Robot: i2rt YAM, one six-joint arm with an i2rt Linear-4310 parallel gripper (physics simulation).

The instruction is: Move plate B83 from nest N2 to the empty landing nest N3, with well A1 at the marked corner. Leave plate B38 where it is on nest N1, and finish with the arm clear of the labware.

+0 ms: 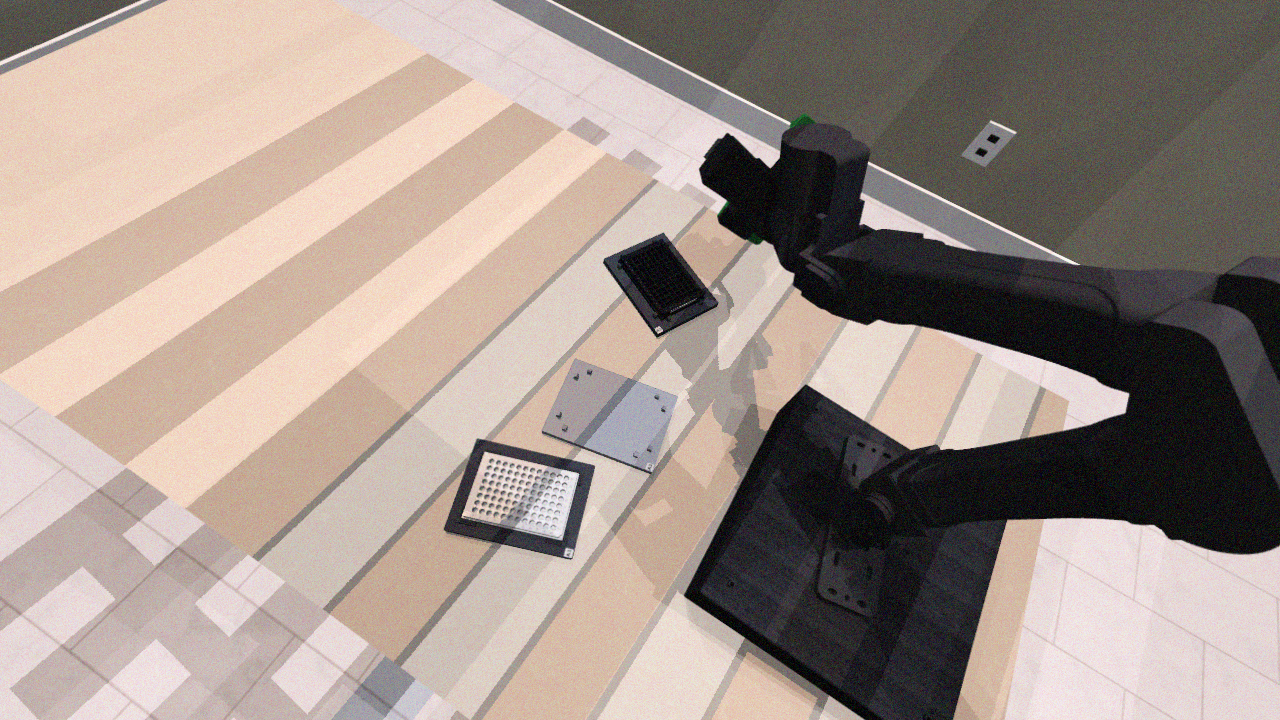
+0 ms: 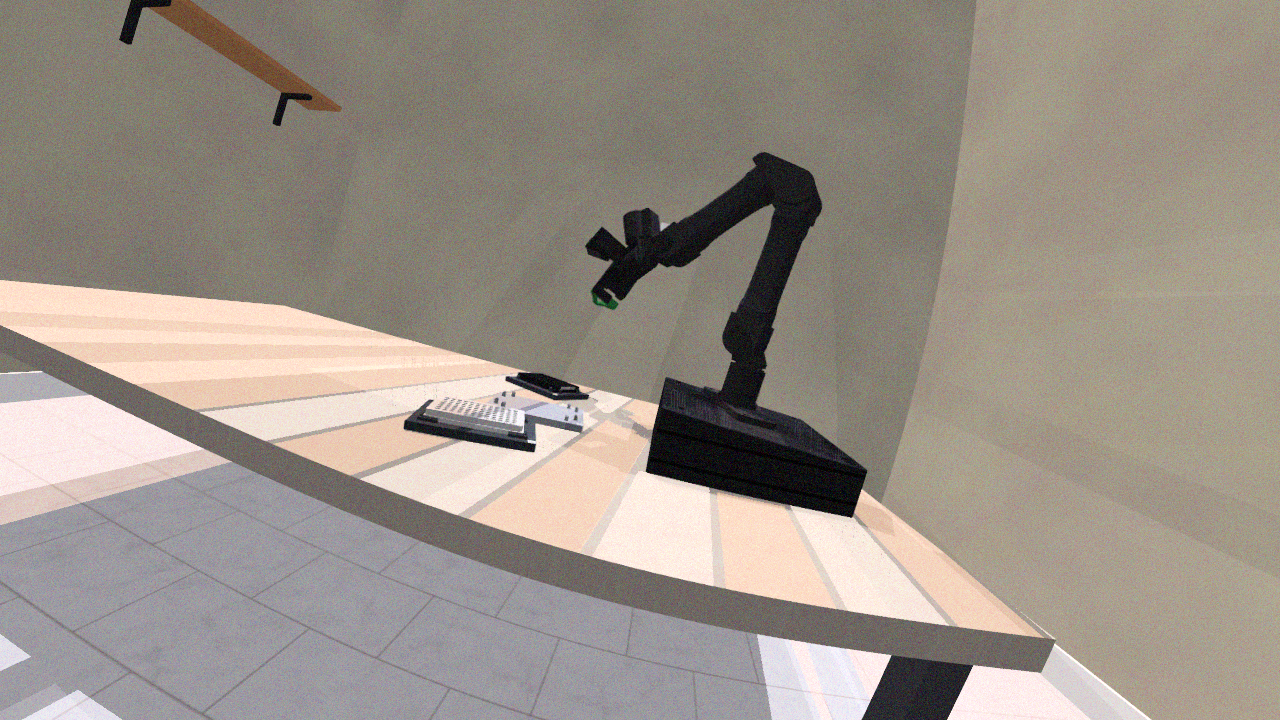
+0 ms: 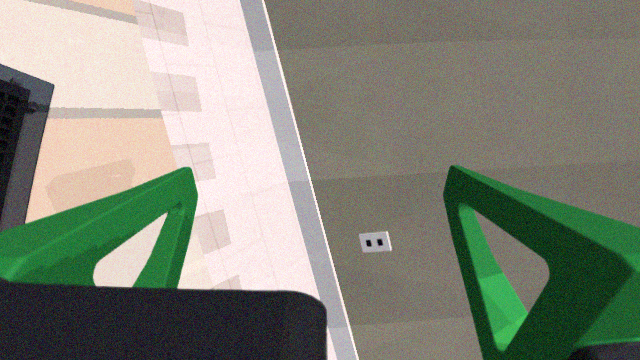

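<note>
A black plate (image 1: 662, 275) (image 2: 546, 383) (image 3: 7, 125) sits on a dark nest (image 1: 677, 318) (image 3: 30, 150) at the far side. A white plate (image 1: 520, 497) (image 2: 476, 414) sits on another dark nest (image 1: 580, 516) (image 2: 465, 436) at the near side. Plate and nest labels are too small to read, so I cannot tell which plate is B83. The empty grey nest N3 (image 1: 608, 416) (image 2: 556, 414), with small pegs, lies between them; a small white tag marks one corner. My gripper (image 1: 771, 181) (image 2: 605, 300) (image 3: 320, 180) is open and empty, high above the table on the black plate's side.
The arm's black base box (image 1: 760, 573) (image 2: 751, 474) stands on the table beside the nests. A wall with a socket (image 1: 988, 143) (image 3: 375, 242) rises beyond the table's far edge. A wooden shelf (image 2: 241, 53) hangs on the wall, far from the arm.
</note>
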